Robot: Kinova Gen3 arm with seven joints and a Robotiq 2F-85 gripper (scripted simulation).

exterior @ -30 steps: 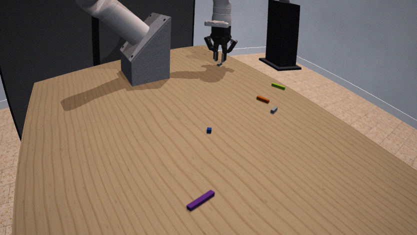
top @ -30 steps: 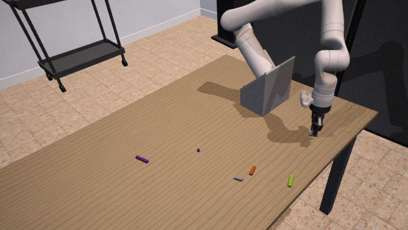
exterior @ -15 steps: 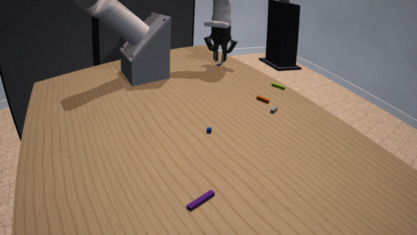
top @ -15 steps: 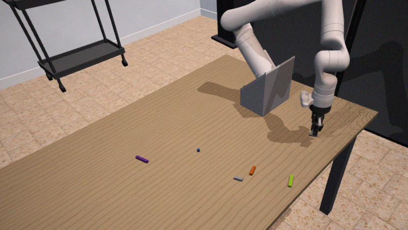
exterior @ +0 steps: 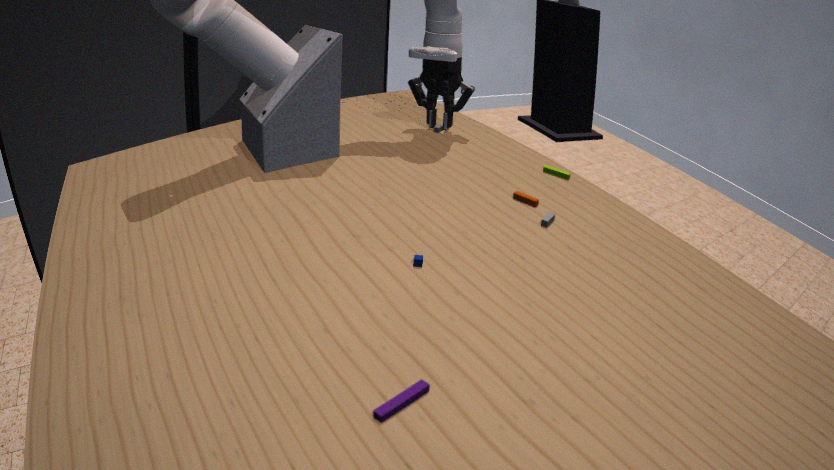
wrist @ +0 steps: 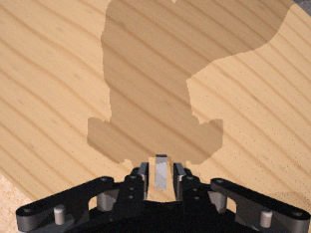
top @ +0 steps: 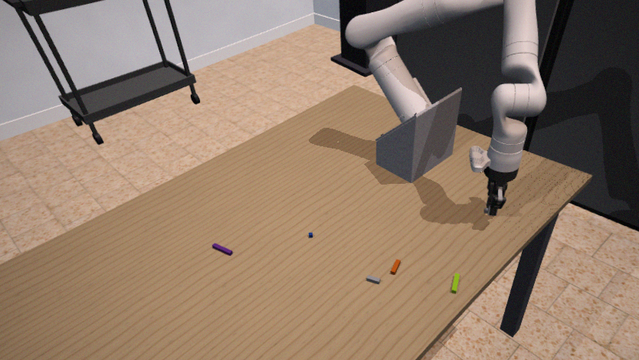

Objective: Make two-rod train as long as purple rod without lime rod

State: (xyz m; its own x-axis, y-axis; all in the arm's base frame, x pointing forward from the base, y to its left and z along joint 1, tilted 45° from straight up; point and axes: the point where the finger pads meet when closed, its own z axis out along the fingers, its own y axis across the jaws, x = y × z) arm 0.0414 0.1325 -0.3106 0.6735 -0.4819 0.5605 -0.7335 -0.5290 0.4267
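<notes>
My hand is 330 mm short of the orange rod, 20 mm to the left of it and 20 mm above it. Round my hand: lime rod: 260 mm ahead, 100 mm to the left, 20 mm below; then purple rod: 630 mm ahead, 350 mm to the right, 20 mm below; then blue rod: 420 mm ahead, 240 mm to the right, 20 mm below.
</notes>
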